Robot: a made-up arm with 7 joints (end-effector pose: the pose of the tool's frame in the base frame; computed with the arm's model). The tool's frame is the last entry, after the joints. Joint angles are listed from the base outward.
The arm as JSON. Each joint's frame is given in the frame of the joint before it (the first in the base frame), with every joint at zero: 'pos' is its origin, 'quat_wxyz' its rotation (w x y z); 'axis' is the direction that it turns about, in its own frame. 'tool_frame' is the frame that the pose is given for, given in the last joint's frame.
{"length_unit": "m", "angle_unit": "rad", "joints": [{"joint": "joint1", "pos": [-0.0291, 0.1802, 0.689], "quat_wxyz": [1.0, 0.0, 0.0, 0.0], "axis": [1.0, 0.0, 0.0]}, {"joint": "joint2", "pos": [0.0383, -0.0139, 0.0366], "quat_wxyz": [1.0, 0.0, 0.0, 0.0], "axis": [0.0, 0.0, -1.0]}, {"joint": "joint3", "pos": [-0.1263, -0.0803, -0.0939], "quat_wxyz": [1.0, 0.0, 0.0, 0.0], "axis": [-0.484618, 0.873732, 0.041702]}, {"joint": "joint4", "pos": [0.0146, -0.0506, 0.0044], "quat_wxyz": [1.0, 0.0, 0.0, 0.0], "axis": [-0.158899, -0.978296, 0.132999]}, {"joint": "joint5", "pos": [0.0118, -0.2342, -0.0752], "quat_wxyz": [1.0, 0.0, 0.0, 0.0], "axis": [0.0, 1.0, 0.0]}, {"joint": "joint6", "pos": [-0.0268, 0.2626, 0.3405], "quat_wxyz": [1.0, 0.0, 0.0, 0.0], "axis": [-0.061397, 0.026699, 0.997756]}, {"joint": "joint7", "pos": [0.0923, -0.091, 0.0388], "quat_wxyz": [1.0, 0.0, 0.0, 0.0], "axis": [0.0, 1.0, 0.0]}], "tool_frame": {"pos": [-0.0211, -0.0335, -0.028], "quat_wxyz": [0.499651, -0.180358, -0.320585, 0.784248]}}
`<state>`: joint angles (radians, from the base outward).
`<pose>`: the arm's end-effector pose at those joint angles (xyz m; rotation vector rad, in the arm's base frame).
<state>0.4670 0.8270 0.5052 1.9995 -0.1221 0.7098 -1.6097</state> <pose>-0.3299 0.3580 0.8421 1.7089 0.9344 -0.7011</pose>
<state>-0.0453 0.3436 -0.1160 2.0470 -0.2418 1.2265 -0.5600</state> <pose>-0.3581 0.2308 0.5010 1.6193 -0.2253 -0.9452</pose>
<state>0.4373 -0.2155 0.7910 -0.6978 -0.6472 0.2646 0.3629</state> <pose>0.1439 0.0097 0.7970 0.7164 -0.1835 2.2339</pose>
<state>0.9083 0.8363 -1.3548 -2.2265 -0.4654 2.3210 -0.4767</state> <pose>-0.0996 -0.0781 0.7044 0.5224 2.4793 -0.1710</pose>
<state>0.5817 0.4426 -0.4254 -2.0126 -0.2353 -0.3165 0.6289</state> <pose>-0.0261 -0.1041 0.4491 1.9896 -0.1391 0.6700</pose>
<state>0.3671 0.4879 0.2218 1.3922 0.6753 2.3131 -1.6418</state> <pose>-0.1288 0.3456 0.8982 -0.1445 2.0016 -1.1188</pose>
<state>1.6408 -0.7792 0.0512 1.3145 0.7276 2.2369 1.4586</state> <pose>-0.2200 -0.0449 0.5911 1.8137 0.1665 -2.3109</pose>
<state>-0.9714 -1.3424 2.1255 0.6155 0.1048 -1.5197 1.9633</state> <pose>-0.0783 0.3094 0.5914 -1.1723 1.5111 0.4882</pose>
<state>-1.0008 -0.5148 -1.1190 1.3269 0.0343 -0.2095 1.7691</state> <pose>-0.2427 -0.2425 0.8414 -0.5049 -0.6597 2.6204</pose>
